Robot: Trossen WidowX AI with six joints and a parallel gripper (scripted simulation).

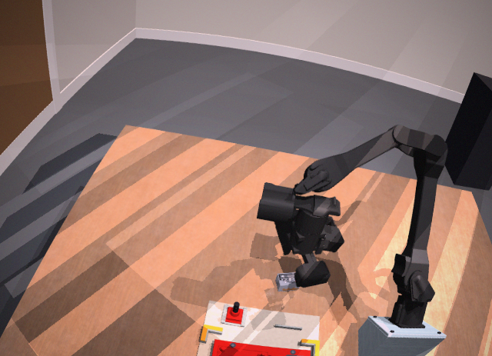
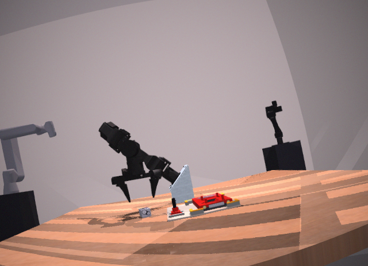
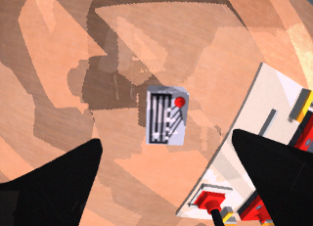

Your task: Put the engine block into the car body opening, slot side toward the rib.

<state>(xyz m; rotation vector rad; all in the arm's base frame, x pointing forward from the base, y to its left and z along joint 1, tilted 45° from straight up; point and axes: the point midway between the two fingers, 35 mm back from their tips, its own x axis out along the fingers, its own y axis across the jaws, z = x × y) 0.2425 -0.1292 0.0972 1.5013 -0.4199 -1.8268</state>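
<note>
My gripper tip is now 50 mm above the engine block.
</note>
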